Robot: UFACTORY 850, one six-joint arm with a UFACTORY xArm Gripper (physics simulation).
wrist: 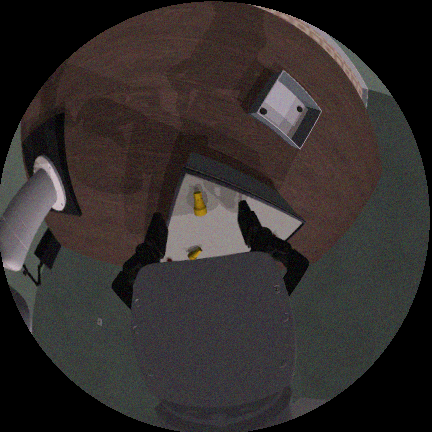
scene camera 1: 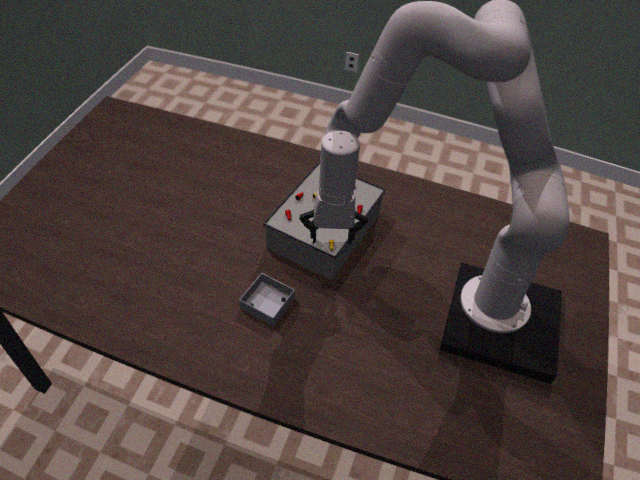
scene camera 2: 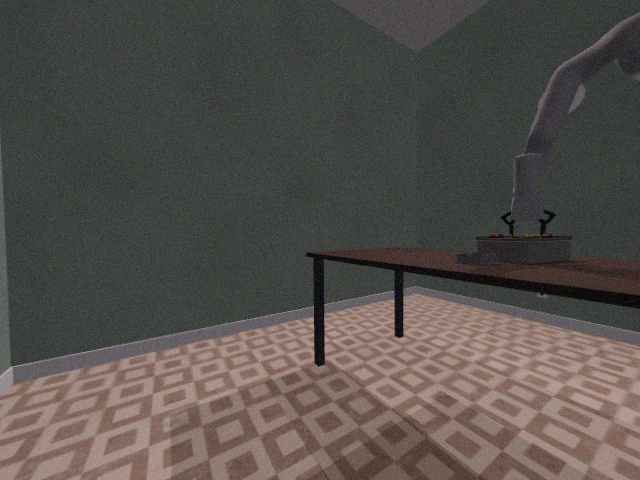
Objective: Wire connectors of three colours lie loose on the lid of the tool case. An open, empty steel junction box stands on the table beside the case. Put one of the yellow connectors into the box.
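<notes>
A yellow connector (scene camera 1: 331,244) (wrist: 199,204) lies on the lid near the front corner of the tool case (scene camera 1: 299,253) (scene camera 2: 547,250) (wrist: 225,175). My gripper (scene camera 1: 332,241) (scene camera 2: 527,233) (wrist: 200,215) is open and empty, pointing down. Its fingertips are close above the lid, and this connector shows between them in the wrist view. A second yellow connector (wrist: 195,253) lies farther back, partly at the gripper body's edge. Another small yellow one (scene camera 1: 314,195) shows beside the gripper. The open, empty junction box (scene camera 1: 256,314) (scene camera 2: 467,258) (wrist: 302,92) stands apart from the case.
Red connectors (scene camera 1: 288,214) (scene camera 1: 299,195) (scene camera 1: 359,208) lie on the lid to either side of the gripper in scene view 1. The arm's black base plate (scene camera 1: 501,356) is on the table (scene camera 1: 155,206) (scene camera 2: 361,258), right of the case. The gripper body hides part of the lid.
</notes>
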